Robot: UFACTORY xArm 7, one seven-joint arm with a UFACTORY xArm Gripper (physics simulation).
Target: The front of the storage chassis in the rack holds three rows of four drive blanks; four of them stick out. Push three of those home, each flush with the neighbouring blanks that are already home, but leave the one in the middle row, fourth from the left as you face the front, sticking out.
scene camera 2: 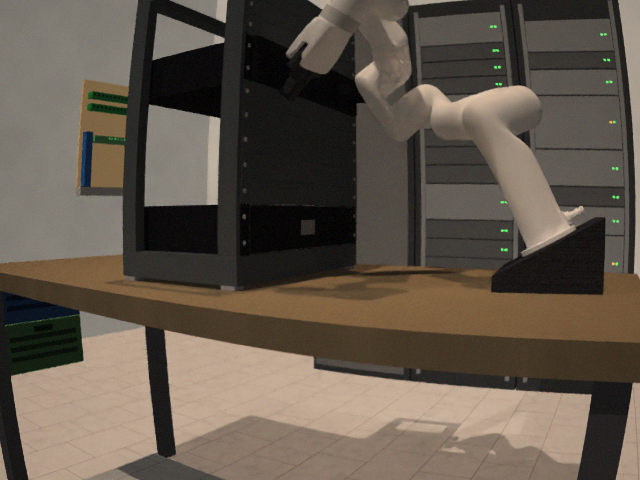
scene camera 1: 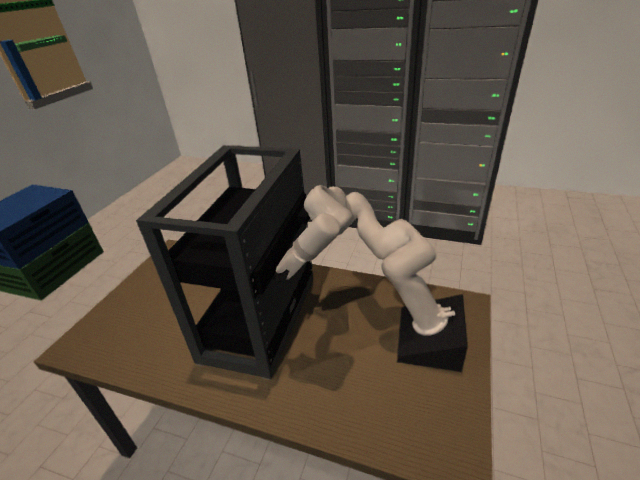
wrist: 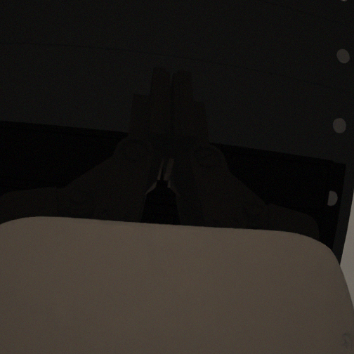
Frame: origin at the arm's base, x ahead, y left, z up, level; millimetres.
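Seen in the pictures: gripper, fingertip midpoint: [scene camera 2: 286,97] [scene camera 1: 276,278]; arm's base, origin of the base link: [scene camera 2: 549,243] [scene camera 1: 430,321].
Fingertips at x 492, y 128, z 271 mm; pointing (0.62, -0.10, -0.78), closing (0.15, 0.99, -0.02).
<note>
Offsets run from my fingertips to a thing's top centre. "*": to the spot under its first point. Level surfaces: height alone.
The storage chassis {* dy +77, dx +189, dz +98 mm} [scene camera 1: 201,266] [scene camera 2: 188,77] [wrist: 50,150] is a black box in the upper part of the open dark rack [scene camera 1: 250,310] [scene camera 2: 232,155]. In the wrist view its front is a very dark band, partly hidden by the gripper. Single drive blanks, and which of them stick out, are too dark to tell. My gripper [scene camera 2: 289,94] [wrist: 166,94] is shut and empty. It points down and toward the rack, in front of the chassis near the post side closer to the scene cameras. In the wrist view the fingertips overlap the dark grey panel [wrist: 75,80] that adjoins the chassis; contact cannot be told.
A lower black unit with a grey label {* dy -124, dx +6, dz -249 mm} [scene camera 2: 307,227] sits at the rack's bottom. The rack stands on the wooden table {dz -351 mm} [scene camera 1: 413,413] [scene camera 2: 439,320], facing the arm's black wedge base [scene camera 1: 431,353] [scene camera 2: 558,273]. Tall server cabinets [scene camera 1: 284,77] stand behind. Rack rail holes show at the wrist view's right.
</note>
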